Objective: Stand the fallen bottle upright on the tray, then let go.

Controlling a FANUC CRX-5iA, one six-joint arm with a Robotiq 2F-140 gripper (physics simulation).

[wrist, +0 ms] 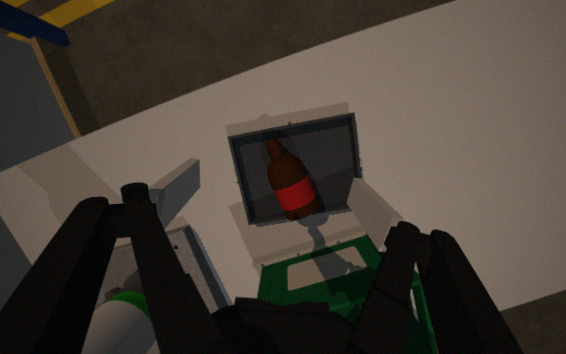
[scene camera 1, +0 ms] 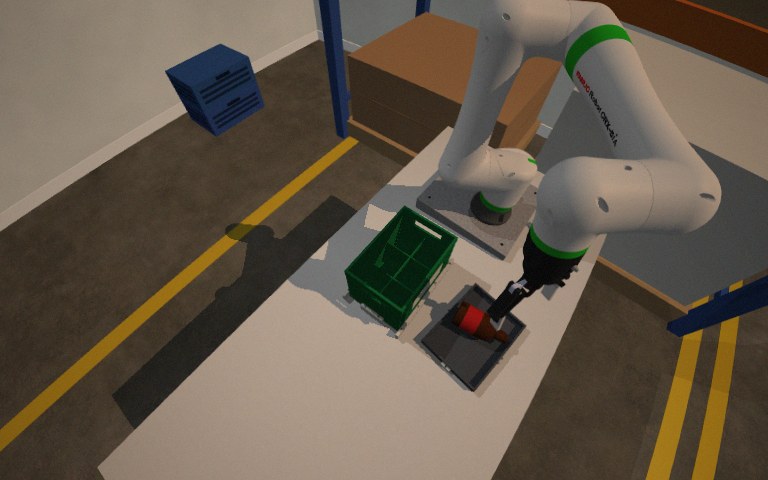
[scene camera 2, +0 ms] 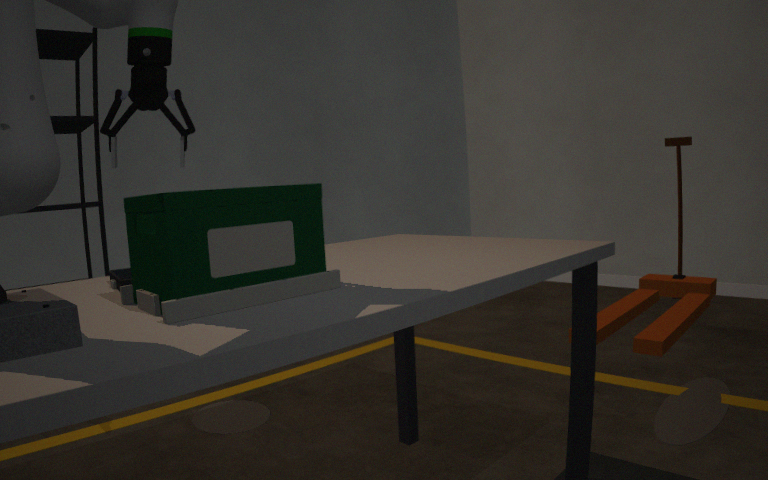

Labels:
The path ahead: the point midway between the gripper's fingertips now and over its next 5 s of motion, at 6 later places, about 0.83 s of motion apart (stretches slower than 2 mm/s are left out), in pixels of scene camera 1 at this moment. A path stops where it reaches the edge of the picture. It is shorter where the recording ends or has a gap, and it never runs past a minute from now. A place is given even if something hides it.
My gripper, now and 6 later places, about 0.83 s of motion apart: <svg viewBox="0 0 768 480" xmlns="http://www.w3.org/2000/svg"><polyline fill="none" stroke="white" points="521,310 508,333 481,320 479,326 492,291 497,272 494,270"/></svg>

